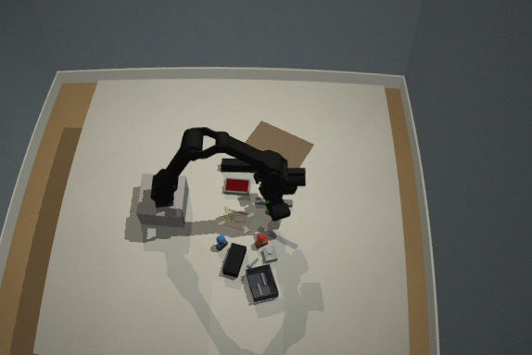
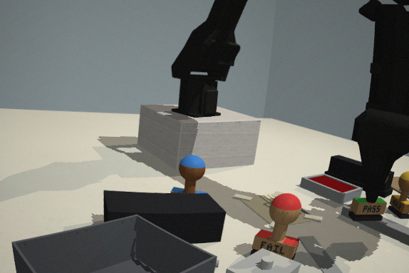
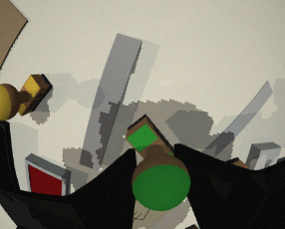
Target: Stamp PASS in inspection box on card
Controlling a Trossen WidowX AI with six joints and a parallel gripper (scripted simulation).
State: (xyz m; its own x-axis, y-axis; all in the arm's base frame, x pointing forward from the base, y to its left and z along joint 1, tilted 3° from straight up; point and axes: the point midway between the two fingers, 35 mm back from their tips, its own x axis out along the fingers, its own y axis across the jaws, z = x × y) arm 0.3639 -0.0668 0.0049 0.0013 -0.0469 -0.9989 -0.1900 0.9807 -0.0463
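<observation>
The red ink pad is 130 mm to the left of my gripper tip, 100 mm behind it and 40 mm below it. Also, from my gripper tip: pass stamp right at my gripper tip; then grey bar 40 mm to the left, 40 mm below, 20 mm ahead; then yellow stamp 120 mm to the left, 30 mm below, 30 mm ahead.
</observation>
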